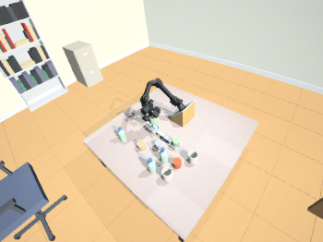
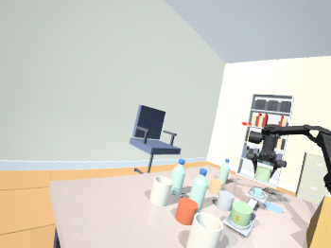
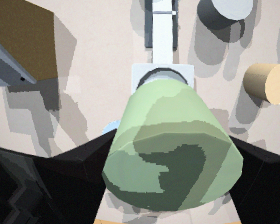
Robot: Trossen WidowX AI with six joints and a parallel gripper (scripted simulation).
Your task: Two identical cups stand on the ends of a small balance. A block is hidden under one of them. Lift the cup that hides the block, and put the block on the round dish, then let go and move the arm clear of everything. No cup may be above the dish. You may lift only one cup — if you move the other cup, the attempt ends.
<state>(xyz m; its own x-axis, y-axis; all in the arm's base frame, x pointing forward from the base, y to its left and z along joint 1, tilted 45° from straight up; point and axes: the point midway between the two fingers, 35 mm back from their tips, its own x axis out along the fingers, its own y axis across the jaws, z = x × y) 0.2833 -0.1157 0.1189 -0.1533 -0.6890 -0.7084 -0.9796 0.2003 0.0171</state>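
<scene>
Right now the block is 1 cm to the left of my gripper tip and 8 cm below it. From my gripper tip the other things lie so: tan cup (22 cm ahead, 2 cm to the left, 13 cm below); light blue round dish (9 cm behind, 10 cm to the right, 17 cm below); grey cup (14 cm ahead, 13 cm to the left, 13 cm below).
</scene>
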